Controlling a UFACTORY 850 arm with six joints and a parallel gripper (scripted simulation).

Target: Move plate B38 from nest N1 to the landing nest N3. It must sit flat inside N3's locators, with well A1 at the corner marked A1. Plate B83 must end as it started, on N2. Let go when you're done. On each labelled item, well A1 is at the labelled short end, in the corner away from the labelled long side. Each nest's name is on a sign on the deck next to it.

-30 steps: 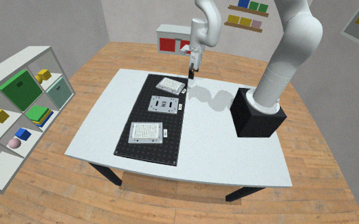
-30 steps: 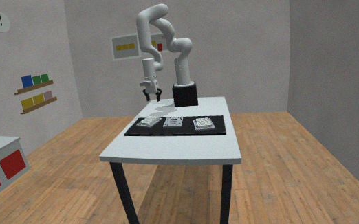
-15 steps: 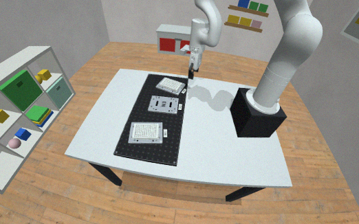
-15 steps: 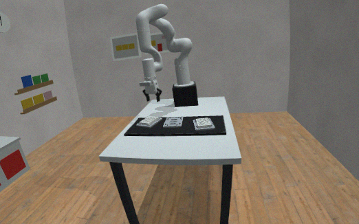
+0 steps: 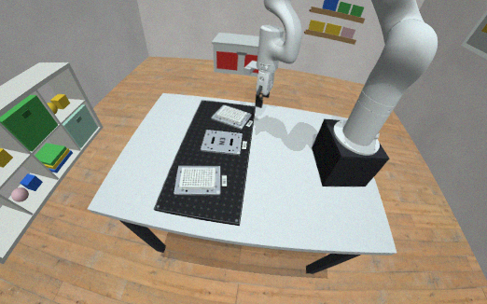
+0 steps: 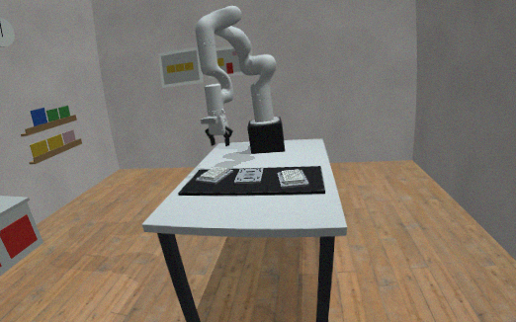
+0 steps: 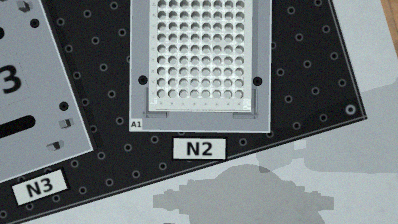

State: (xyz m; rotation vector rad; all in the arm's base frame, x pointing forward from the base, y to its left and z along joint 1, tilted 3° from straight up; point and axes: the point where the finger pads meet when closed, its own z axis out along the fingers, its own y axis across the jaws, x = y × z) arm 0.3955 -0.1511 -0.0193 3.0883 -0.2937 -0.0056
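Right now my hand is 40 cm to the right of the nest N1, 15 cm short of it and 13 cm above it. Also, from my hand: plate B83: 14 cm ahead, 11 cm below, 1 cm to the left; grey nest base: 19 cm to the left, 13 cm below, 13 cm ahead.
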